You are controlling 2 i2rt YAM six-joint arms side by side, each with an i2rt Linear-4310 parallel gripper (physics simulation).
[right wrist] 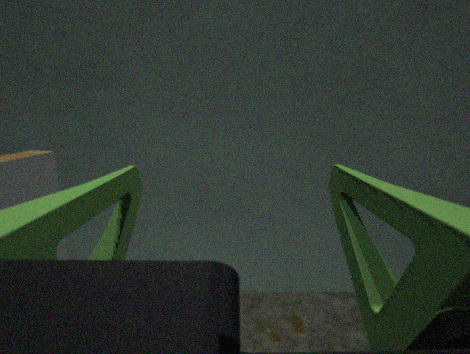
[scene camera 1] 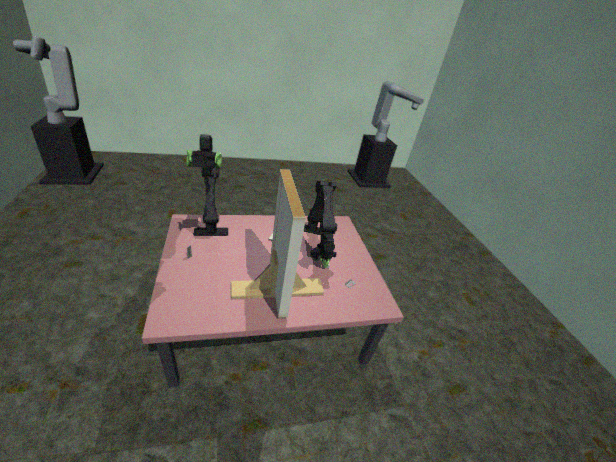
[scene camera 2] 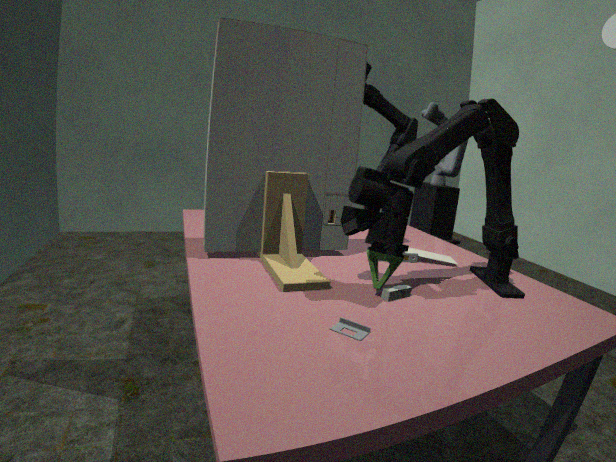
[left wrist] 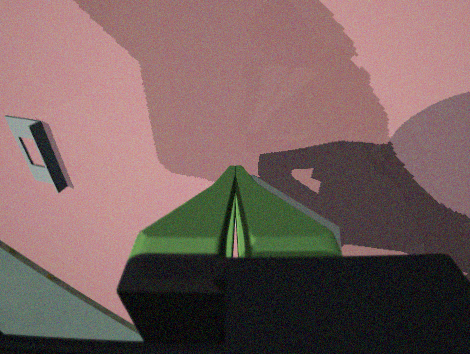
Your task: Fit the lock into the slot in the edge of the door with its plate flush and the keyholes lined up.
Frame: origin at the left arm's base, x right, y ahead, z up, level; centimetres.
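Where they show: left gripper, fingertip midpoint: [scene camera 1: 325, 267] [scene camera 2: 376, 288] [left wrist: 235, 176]; right gripper, fingertip midpoint: [right wrist: 235, 176] [scene camera 1: 202, 159]; left arm's base at its link origin: [scene camera 1: 311, 230] [scene camera 2: 494, 282]; right arm's base at its link origin: [scene camera 1: 211, 232].
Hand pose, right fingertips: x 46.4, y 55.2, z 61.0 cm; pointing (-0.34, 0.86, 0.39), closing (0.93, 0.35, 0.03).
Things, the pixels of their centre, and the offset from my right fingertips. Level surfaces: height alone.
- grey door at the middle of its body: [scene camera 2: 286, 140] [scene camera 1: 283, 244] dx -37.9, dy +2.1, dz -31.6 cm
- lock at the middle of its body: [scene camera 2: 390, 253] dx -30.9, dy -29.0, dz -59.9 cm
- long pale plate at the middle of its body: [scene camera 2: 429, 255] dx -29.0, dy -41.6, dz -59.9 cm
- grey block at the middle of its body: [left wrist: 284, 224] [scene camera 2: 396, 292] dx -59.2, dy -24.6, dz -59.9 cm
- pink table at its surface level: dz -61.0 cm
- small dark piece at the middle of its body: [scene camera 1: 189, 251] dx +13.1, dy -5.3, dz -57.2 cm
The grey door [scene camera 1: 291, 272] [scene camera 2: 280, 115] stands upright in a yellow stand [scene camera 1: 245, 289] [scene camera 2: 300, 277]. Its face has a small keyhole cutout [scene camera 2: 331, 216]; the edge slot does not show. What looks like the lock [scene camera 2: 411, 258], with a long pale plate [scene camera 2: 434, 257], lies behind my left gripper in scene camera 2. My left gripper [scene camera 1: 325, 266] [scene camera 2: 378, 288] [left wrist: 235, 176] points down, shut, its tips together low over the table. A grey block [scene camera 2: 396, 292] [left wrist: 320, 219] lies beside its tips, mostly hidden by a finger in the left wrist view. My right gripper [scene camera 1: 204, 158] [right wrist: 235, 176] is raised, open and empty.
A thin angled metal plate with a rectangular hole [scene camera 1: 350, 283] [scene camera 2: 350, 330] [left wrist: 42, 155] lies on the pink table [scene camera 1: 200, 310] [scene camera 2: 300, 400]. A small dark piece [scene camera 1: 189, 251] lies at the table's left in scene camera 1. The tall door stands between the two sides of the table.
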